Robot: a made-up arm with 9 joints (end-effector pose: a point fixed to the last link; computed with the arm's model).
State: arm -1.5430 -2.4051 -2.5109 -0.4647 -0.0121 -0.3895 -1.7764 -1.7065 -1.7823
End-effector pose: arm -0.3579 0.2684 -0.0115 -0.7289 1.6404 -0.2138
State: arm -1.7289 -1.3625 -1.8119 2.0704 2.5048 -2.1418 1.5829 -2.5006 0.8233
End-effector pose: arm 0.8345 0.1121 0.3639 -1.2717 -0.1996 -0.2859
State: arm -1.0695 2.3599 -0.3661 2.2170 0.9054 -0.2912 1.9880 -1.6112 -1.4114
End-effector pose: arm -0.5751 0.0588 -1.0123 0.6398 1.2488 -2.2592
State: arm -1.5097 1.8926 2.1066 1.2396 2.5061 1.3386 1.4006 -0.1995 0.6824
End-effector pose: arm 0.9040 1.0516 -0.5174 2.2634 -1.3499 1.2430
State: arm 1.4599 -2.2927 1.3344 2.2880 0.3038 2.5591 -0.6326 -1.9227 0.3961
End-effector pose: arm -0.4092 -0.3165 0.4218 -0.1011 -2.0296 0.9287
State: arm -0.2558 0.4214 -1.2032 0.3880 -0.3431 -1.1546 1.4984 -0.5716 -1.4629
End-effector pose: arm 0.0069 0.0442 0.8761 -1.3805 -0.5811 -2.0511
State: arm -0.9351 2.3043 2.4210 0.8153 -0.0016 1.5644 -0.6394 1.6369 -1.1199
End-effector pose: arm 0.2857 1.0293 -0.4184 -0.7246 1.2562 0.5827
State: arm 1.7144 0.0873 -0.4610 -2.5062 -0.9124 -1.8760 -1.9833 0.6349 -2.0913
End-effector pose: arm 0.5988 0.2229 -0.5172 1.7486 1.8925 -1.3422
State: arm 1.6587 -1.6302 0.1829 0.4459 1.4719 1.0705 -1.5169 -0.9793 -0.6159
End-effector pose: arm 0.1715 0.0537 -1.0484 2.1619 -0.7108 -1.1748
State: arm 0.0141 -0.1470 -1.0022 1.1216 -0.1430 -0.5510 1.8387 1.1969 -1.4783
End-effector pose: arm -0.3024 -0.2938 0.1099 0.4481 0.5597 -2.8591
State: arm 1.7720 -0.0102 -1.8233 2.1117 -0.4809 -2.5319 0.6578 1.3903 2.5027
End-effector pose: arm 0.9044 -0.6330 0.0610 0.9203 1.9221 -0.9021
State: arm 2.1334 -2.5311 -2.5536 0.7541 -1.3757 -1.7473 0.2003 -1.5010 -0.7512
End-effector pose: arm -0.7146 -0.1691 -1.0954 0.6623 1.7184 -0.0011
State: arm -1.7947 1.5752 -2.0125 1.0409 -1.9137 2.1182 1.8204 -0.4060 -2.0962
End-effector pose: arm 0.1096 1.2938 -0.6584 0.1596 0.3200 0.4696
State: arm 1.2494 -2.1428 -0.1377 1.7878 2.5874 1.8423 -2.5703 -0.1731 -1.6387
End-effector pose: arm -0.0966 -0.0442 -1.1713 -0.7269 1.5099 -0.1519
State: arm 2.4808 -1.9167 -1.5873 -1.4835 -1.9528 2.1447 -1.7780 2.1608 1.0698
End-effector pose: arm 0.2703 0.1106 -0.3399 -0.1996 0.1005 0.1441
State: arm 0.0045 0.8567 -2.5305 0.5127 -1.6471 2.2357 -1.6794 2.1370 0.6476
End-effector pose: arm 0.3153 0.4921 0.3245 -1.6686 1.9127 0.9965
